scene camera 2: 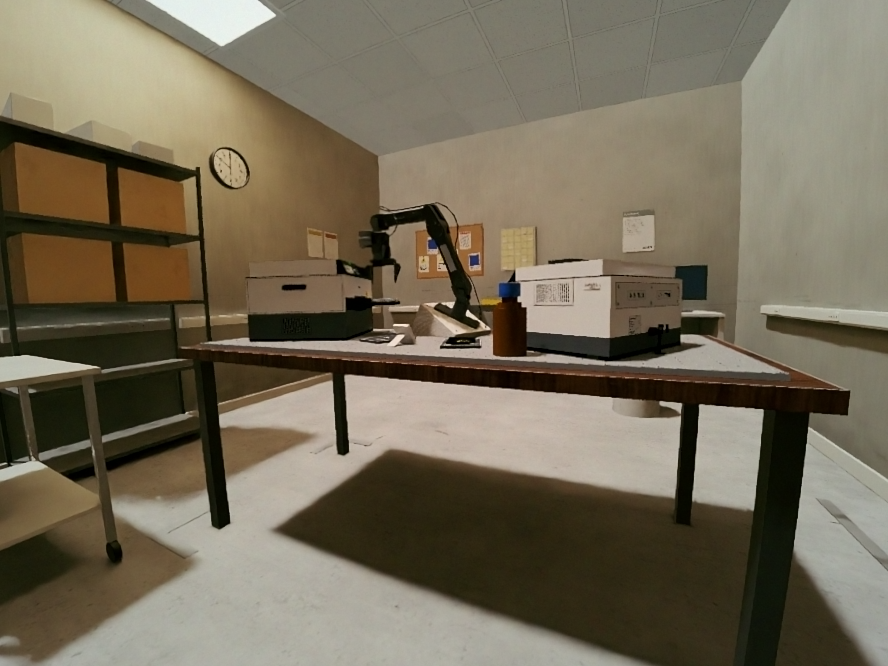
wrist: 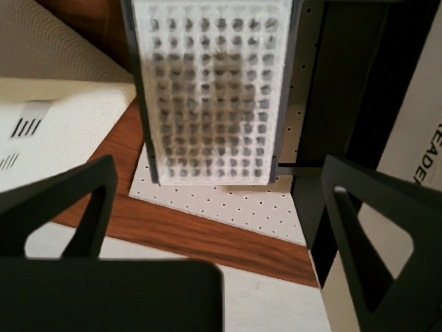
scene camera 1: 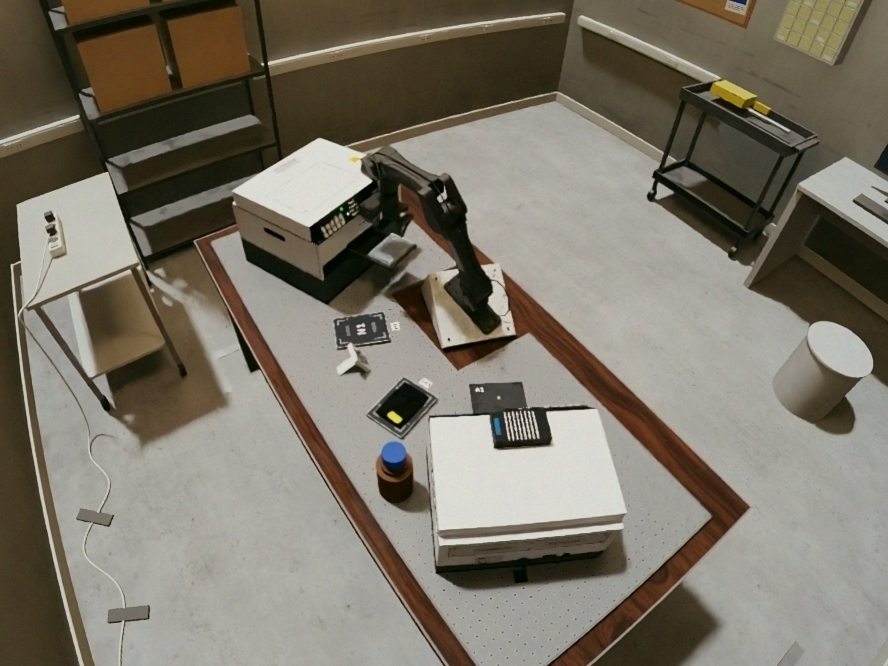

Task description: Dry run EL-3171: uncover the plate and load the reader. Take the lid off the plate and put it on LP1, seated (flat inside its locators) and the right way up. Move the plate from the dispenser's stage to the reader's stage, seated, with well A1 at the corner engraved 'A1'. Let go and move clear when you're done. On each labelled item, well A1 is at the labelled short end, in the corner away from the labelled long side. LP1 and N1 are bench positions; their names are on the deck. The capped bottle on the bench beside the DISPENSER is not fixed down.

Observation:
I see my gripper (wrist: 219, 166) and a well plate (scene camera 1: 393, 247).
The well plate also shows in the wrist view (wrist: 215, 114).

